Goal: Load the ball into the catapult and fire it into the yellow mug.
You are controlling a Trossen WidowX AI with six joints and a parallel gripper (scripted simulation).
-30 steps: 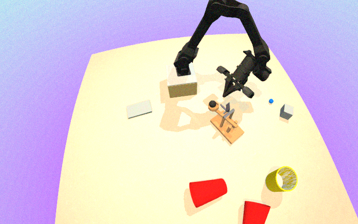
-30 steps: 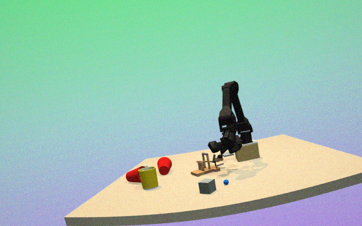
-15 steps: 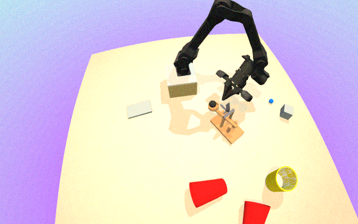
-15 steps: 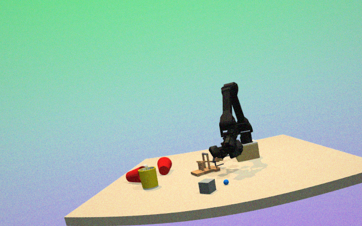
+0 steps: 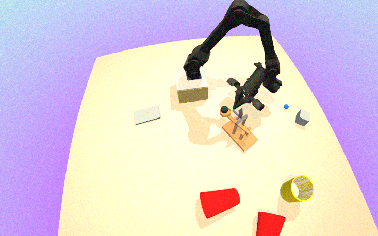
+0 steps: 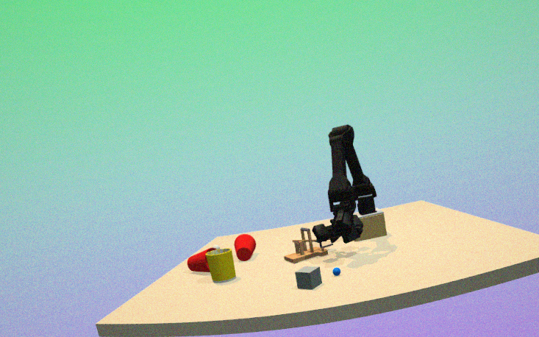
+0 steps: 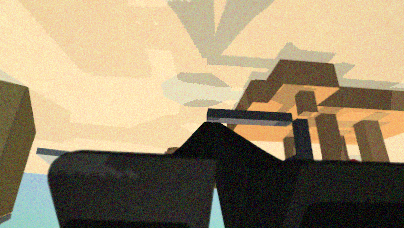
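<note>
Right now my gripper tip is 50 mm to the left of the black ball, 20 mm below it and 10 mm short of it. From my gripper tip the other things lie so: blue ball (280 mm to the left, 30 mm below, 20 mm ahead); then grey cube (330 mm to the left, 110 mm ahead, 10 mm below); then wooden catapult (70 mm ahead, 10 mm to the right, 10 mm above).
</note>
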